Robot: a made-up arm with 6 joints. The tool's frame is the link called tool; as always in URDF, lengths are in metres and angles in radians.
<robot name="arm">
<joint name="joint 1" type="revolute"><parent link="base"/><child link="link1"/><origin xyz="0.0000 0.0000 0.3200"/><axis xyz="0 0 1"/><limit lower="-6.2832" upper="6.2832"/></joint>
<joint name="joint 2" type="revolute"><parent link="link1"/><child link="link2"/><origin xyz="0.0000 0.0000 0.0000"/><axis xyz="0 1 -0.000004"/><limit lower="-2.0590" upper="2.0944"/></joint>
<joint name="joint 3" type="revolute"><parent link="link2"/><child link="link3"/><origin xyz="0.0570 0.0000 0.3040"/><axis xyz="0 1 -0.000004"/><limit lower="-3.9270" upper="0.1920"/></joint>
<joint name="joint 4" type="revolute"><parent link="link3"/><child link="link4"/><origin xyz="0.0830 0.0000 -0.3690"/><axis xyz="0 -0.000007 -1"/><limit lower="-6.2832" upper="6.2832"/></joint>
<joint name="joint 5" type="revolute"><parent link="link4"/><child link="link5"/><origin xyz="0.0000 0.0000 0.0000"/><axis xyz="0 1 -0.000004"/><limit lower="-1.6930" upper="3.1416"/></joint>
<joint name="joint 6" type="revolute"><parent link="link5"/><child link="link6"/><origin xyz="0.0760 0.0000 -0.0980"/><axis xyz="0 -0.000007 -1"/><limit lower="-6.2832" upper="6.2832"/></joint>
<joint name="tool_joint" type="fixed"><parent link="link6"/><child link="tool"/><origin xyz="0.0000 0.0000 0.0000" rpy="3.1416 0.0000 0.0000"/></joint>
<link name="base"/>
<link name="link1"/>
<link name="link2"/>
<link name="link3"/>
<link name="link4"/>
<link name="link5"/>
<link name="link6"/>
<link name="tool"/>
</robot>
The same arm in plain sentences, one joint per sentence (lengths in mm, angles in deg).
The arm has six revolute joints in a row. What follows holds with every joint at zero, and every direction is one of the base frame's. Joint 1 sits 320.0 mm along +z from the base frame's origin and turns about +z, from -360.00 to 360.00 deg. Joint 2 sits at the same point as joint 1 and turns about +y, from -117.97 to 120.00 deg. Joint 3 sits 57.0 mm along +x and 304.0 mm along +z from joint 2 and turns about +y, from -225.00 to 11.00 deg. Joint 4 sits 83.0 mm along +x and 369.0 mm along -z from joint 3 and turns about -z, from -360.00 to 360.00 deg. Joint 5 sits at the same point as joint 4 and turns about +y, from -97.00 to 180.00 deg. Joint 6 sits 76.0 mm along +x and 98.0 mm along -z from joint 5 and turns about -z, from -360.00 to 360.00 deg. The tool frame, which is the frame that the pose is given for, sits at the same point as joint 6; its axes are the base frame's turned by roll -180.00, pitch 0.00 and yaw 0.00 deg (as in URDF: about the fixed x, then y, then z).
